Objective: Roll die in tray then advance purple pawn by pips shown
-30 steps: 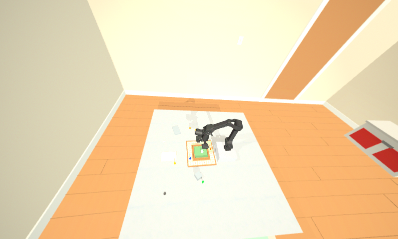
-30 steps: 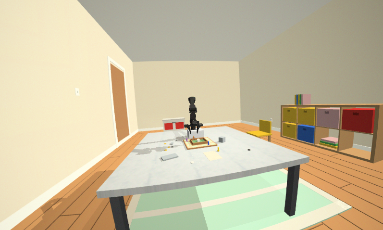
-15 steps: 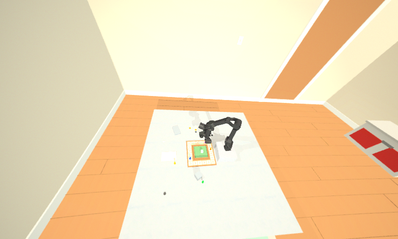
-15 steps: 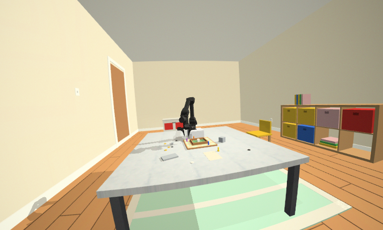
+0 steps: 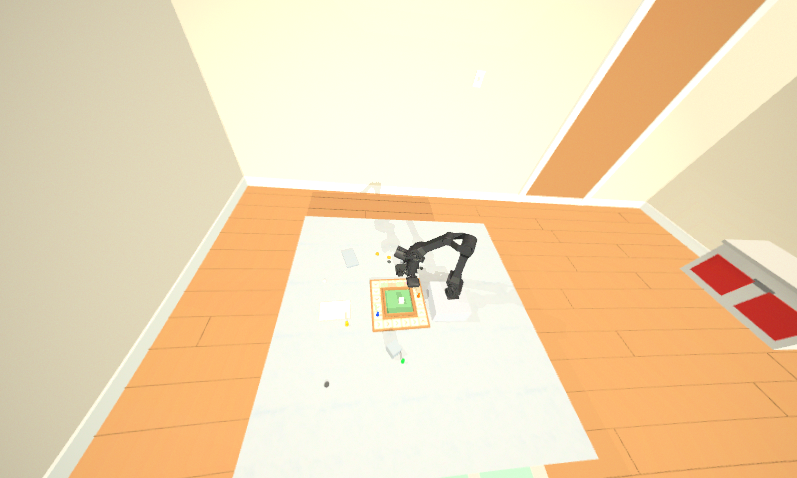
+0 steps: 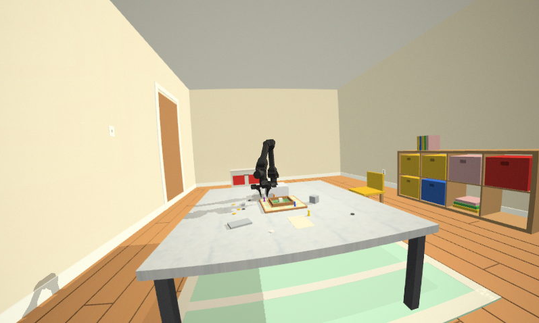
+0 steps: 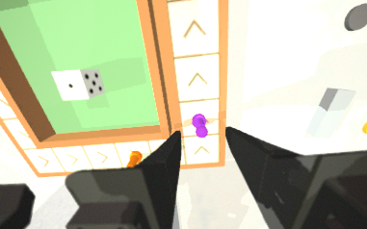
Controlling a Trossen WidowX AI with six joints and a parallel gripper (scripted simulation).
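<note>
Right now the purple pawn is 20 mm below my gripper tip. Also, from my gripper tip: white die 110 mm to the left, 50 mm ahead, 20 mm below; then green tray 110 mm to the left, 70 mm ahead, 40 mm below; then orange pawn 90 mm to the left, 50 mm behind, 20 mm below.
</note>
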